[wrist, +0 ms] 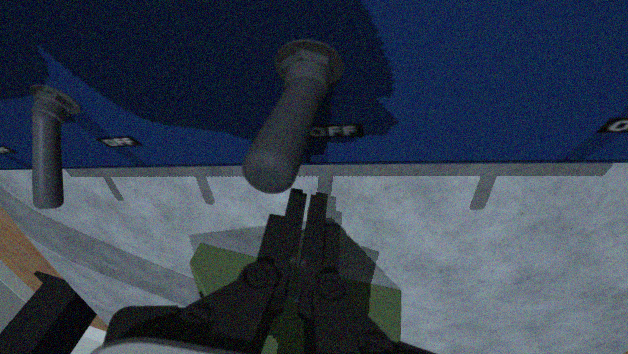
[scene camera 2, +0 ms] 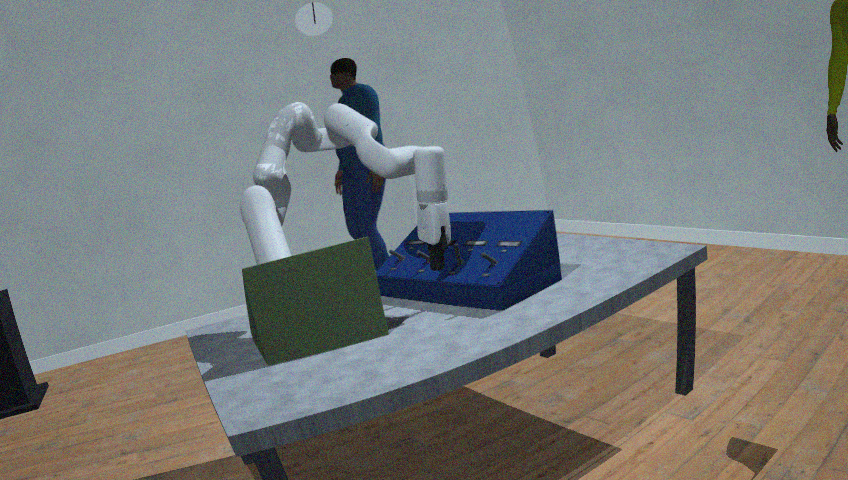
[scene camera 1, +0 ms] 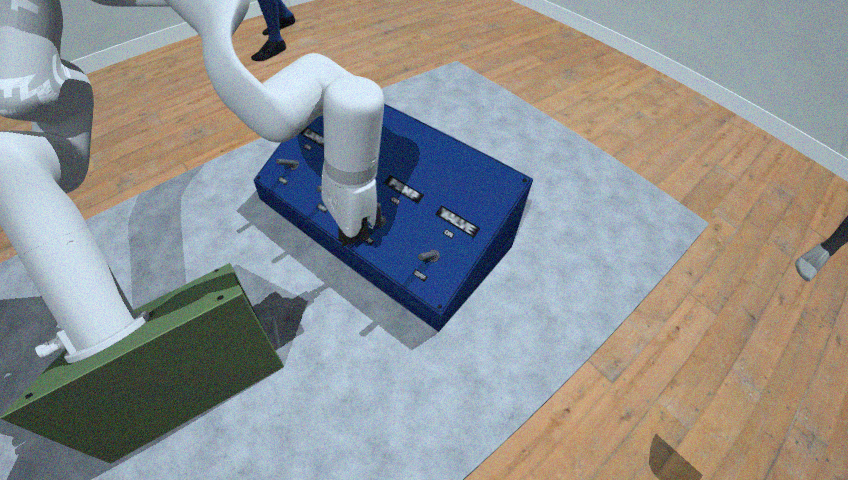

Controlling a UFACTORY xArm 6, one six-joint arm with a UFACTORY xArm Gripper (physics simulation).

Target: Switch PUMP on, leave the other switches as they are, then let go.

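Frame: origin at the arm's base, x ahead, y left, z up, level; millimetres.
Seen in the pictures: gripper, fingertip midpoint: [wrist: 305, 213] [scene camera 2: 437, 269] [scene camera 1: 348, 239]; arm's base, origin of the base link: [scene camera 2: 284, 290] [scene camera 1: 109, 338].
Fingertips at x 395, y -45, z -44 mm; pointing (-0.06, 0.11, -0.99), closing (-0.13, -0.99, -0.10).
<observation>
Pixels of each thing's top centre, then the offset from my fingertips to it. "spot": a spot on its surface instead. Level surfaces: height alone.
- PUMP label, middle of its top: [scene camera 1: 403, 187] [scene camera 2: 475, 241] dz +39, dx +132, dy +8 mm
- PUMP lever, surface spot: [wrist: 290, 117] spot: dz +34, dx +69, dy -5 mm
- OFF label, surface spot: [wrist: 345, 131] spot: dz -18, dx +35, dy -14 mm
- VALVE lever, middle of its top: [scene camera 1: 427, 248] [scene camera 2: 487, 250] dz +37, dx +71, dy -124 mm
- LAMP lever, middle of its top: [scene camera 1: 284, 155] [scene camera 2: 394, 248] dz +37, dx +11, dy +231 mm
- grey table, its level: dz -94 mm
The blue switch box [scene camera 1: 476, 169] [scene camera 2: 532, 261] [wrist: 475, 75] has four levers. The PUMP label [scene camera 1: 404, 188] is partly shaded. The PUMP lever [wrist: 290, 117] sticks out towards the wrist camera, its tip left of the OFF label [wrist: 345, 131]; the arm partly hides it in scene camera 1, and I cannot tell its setting. My gripper [scene camera 1: 355, 237] [scene camera 2: 437, 267] [wrist: 305, 213] is shut and empty, its fingertips close beside the lever's free end on the lower side; contact is unclear. The VALVE lever [scene camera 1: 428, 256] [scene camera 2: 489, 259] and LAMP lever [scene camera 1: 287, 163] [scene camera 2: 395, 256] stick out.
Another lever [wrist: 47, 155] [scene camera 2: 423, 255] stands beside the PUMP lever. The green base block [scene camera 1: 178, 362] [scene camera 2: 315, 297] carries the arm. Both stand on the grey table [scene camera 1: 595, 237] [scene camera 2: 416, 362]. A person in blue [scene camera 2: 360, 196] stands behind the arm.
</observation>
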